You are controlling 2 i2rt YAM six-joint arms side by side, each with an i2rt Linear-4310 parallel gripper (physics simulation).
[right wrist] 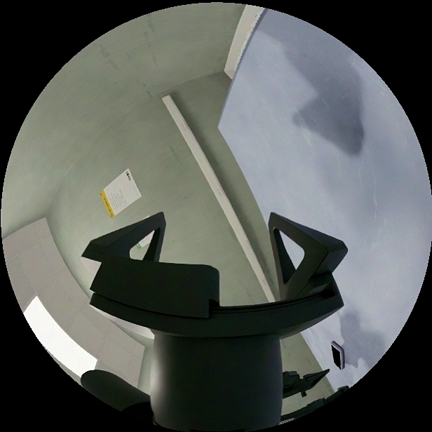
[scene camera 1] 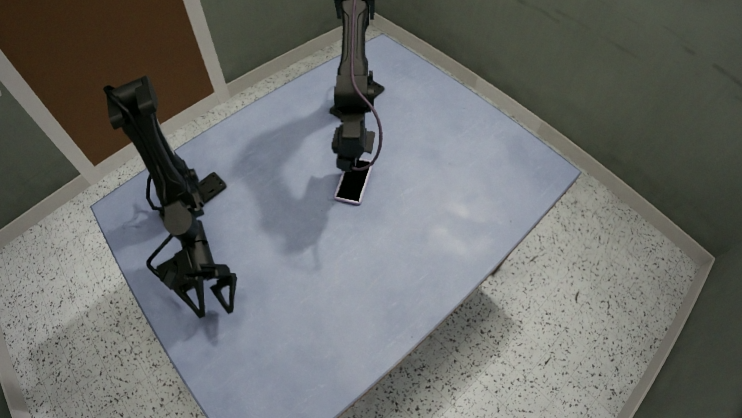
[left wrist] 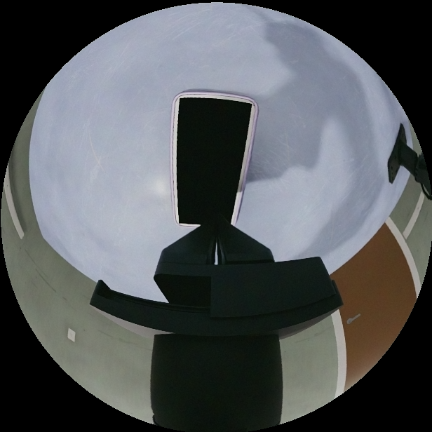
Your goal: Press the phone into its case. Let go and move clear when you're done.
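The phone (scene camera 1: 353,185) (left wrist: 212,155) (right wrist: 337,356) lies flat, black screen up with a pale border, inside the outline of its thin purple case (left wrist: 215,92) on the table. The case rim shows around the far end and both long sides; whether every edge is fully seated is too fine to tell. My left gripper (left wrist: 216,218) (right wrist: 329,369) is shut and empty, its tips over the phone's near end in the left wrist view. In the right wrist view a gap shows between tips and phone. My right gripper (scene camera 1: 216,312) (right wrist: 216,217) is open and empty, far from the phone.
The blue table (scene camera 1: 415,285) bears both arms. The right arm's dark base plate (scene camera 1: 211,186) is at the table's left side in scene camera 1. The left arm comes down from the top and covers the phone's upper end there. Walls and a brown door (scene camera 1: 114,62) stand beyond.
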